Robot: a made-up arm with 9 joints.
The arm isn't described. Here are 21 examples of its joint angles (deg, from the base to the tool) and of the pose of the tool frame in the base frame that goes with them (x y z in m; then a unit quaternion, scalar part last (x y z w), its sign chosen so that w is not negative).
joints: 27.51 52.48 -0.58 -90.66 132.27 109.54 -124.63 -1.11 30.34
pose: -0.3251 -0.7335 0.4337 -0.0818 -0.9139 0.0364 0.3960
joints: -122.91 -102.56 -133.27 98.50 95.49 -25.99 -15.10 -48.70 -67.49
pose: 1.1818 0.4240 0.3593 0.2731 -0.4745 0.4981 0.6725
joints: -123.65 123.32 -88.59 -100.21 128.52 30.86 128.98 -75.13 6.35
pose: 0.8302 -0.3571 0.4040 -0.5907 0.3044 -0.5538 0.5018
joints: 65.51 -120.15 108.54 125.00 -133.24 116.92 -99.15 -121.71 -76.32
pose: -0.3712 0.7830 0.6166 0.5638 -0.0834 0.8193 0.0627
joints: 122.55 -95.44 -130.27 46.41 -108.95 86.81 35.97 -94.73 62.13
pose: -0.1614 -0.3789 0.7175 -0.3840 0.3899 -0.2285 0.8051
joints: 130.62 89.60 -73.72 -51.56 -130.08 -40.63 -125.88 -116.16 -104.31
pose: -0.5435 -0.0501 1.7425 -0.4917 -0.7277 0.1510 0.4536
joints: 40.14 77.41 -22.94 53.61 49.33 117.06 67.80 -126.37 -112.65
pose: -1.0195 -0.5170 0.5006 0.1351 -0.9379 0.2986 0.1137
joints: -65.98 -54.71 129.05 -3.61 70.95 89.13 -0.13 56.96 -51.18
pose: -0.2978 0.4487 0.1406 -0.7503 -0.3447 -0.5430 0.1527
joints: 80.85 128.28 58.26 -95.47 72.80 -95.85 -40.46 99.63 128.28
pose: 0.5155 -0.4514 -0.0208 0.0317 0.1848 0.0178 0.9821
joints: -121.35 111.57 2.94 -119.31 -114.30 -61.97 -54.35 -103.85 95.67
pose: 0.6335 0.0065 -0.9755 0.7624 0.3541 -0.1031 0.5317
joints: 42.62 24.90 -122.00 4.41 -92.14 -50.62 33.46 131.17 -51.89
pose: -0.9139 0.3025 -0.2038 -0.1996 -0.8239 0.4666 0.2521
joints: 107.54 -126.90 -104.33 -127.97 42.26 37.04 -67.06 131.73 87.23
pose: -1.3105 0.5207 0.7771 0.0231 -0.7888 0.5864 0.1826
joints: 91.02 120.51 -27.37 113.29 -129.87 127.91 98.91 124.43 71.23
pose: -0.4031 -0.5752 0.9510 0.1856 -0.5327 -0.1110 0.8182
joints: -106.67 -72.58 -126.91 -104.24 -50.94 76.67 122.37 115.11 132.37
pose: 1.3582 0.5139 0.9439 -0.8323 -0.2515 -0.0326 0.4929
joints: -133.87 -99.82 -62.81 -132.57 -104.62 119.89 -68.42 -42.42 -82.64
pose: -0.3726 0.6265 1.3832 -0.7489 -0.5234 -0.3993 0.0753
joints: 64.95 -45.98 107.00 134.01 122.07 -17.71 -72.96 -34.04 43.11
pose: -0.0534 0.1137 -0.0769 -0.0302 -0.9822 0.0523 0.1781
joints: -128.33 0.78 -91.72 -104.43 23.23 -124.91 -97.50 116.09 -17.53
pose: 0.6797 0.1090 0.5434 0.8530 0.2052 -0.3468 0.3317
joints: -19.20 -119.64 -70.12 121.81 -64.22 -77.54 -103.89 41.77 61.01
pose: 0.1844 0.4722 -0.5372 -0.6952 -0.6552 -0.2179 0.1996
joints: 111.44 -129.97 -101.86 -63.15 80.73 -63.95 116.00 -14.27 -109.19
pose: -1.3208 0.6064 0.0995 0.6433 0.4459 0.6102 0.1227
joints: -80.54 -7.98 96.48 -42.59 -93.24 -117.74 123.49 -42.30 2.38
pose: -0.2518 0.1224 -0.1734 0.3360 0.4651 -0.2335 0.7850
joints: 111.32 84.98 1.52 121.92 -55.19 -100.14 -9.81 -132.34 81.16
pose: -0.1501 0.1589 0.8461 -0.6523 -0.3237 0.4669 0.5017
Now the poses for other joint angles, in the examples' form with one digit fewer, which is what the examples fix.
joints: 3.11 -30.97 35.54 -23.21 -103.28 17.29 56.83 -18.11 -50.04
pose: 0.482 -0.260 -0.305 0.479 0.199 0.298 0.802
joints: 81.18 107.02 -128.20 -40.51 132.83 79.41 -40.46 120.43 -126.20
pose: -1.348 -0.575 -0.199 0.013 -0.389 -0.683 0.618
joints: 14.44 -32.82 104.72 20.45 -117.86 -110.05 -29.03 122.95 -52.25
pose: -0.372 0.322 -0.132 0.055 0.285 0.956 0.034
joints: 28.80 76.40 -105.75 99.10 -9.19 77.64 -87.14 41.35 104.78
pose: -0.358 -0.417 -0.659 -0.394 -0.237 -0.654 0.601
